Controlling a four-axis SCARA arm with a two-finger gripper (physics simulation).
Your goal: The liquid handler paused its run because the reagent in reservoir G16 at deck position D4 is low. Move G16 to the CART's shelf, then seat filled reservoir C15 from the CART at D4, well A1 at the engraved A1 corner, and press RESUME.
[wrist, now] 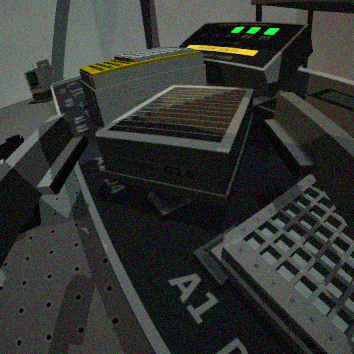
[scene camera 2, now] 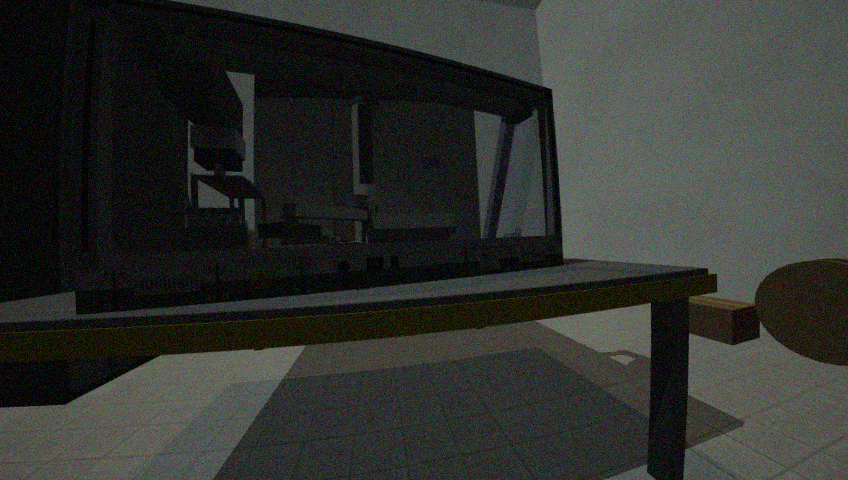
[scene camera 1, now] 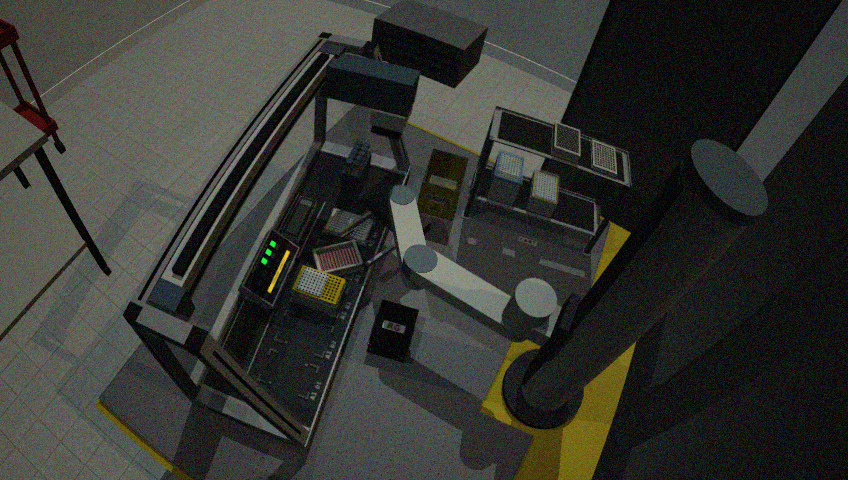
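Where they show: gripper, fingertip midpoint: (wrist: 169,115) (scene camera 2: 341,239) (scene camera 1: 352,249); arm's base, link origin: (scene camera 1: 543,389).
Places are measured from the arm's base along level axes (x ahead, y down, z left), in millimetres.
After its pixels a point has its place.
Observation:
Reservoir G16 (scene camera 1: 337,256) @(x 689, y -82, z -36 mm) (wrist: 175,117) @(x 666, y -102, z -33 mm), a pale-rimmed tray with reddish-brown troughs, sits askew on the deck between a yellow tip rack and a grey grid plate. Its label faces the wrist camera, and a corner bracket (wrist: 170,203) @(x 643, y -71, z -79 mm) shows under its near edge. My gripper (scene camera 1: 358,248) @(x 654, y -116, z -60 mm) (wrist: 169,115) @(x 654, y -116, z -60 mm) is open, with nothing between its fingers. In the wrist view the fingers stand wide on either side of G16's near end, with gaps. The cart (scene camera 1: 577,211) @(x 124, y -113, z -589 mm) is at right in scene camera 1; C15's label is not readable there. The dark touchscreen (scene camera 1: 270,267) @(x 803, y -139, z 129 mm) (wrist: 245,50) @(x 795, y -128, z 67 mm) shows green squares and a yellow bar.
The yellow tip rack (scene camera 1: 318,285) @(x 664, y -136, z 100 mm) (wrist: 145,75) @(x 666, y -117, z 52 mm) is beyond G16. The grid plate (scene camera 1: 351,224) (wrist: 295,260) @(x 678, y -80, z -142 mm) is on the near side, beside an engraved A1 (wrist: 194,296) @(x 635, y -71, z -135 mm). A black box (scene camera 1: 392,330) @(x 451, y -62, z 73 mm) and a dark yellow bin (scene camera 1: 443,181) stand outside the deck. The enclosure frame (scene camera 1: 321,121) @(x 971, y -211, z -360 mm) surrounds the deck.

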